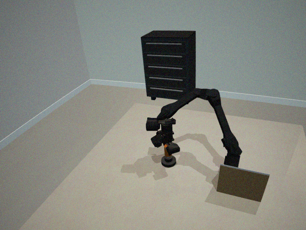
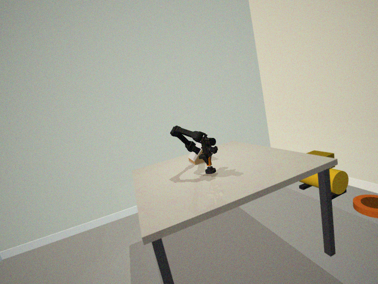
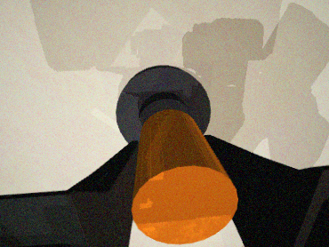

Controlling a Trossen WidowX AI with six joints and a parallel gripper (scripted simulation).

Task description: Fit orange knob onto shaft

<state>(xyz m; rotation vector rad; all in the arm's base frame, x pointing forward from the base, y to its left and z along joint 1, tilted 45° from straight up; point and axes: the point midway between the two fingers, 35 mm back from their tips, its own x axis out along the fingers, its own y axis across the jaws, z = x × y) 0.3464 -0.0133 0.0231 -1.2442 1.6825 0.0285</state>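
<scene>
Right now the dark round pedestal is 40 mm below my gripper tip. Also, from my gripper tip: orange knob (30 mm above).
</scene>
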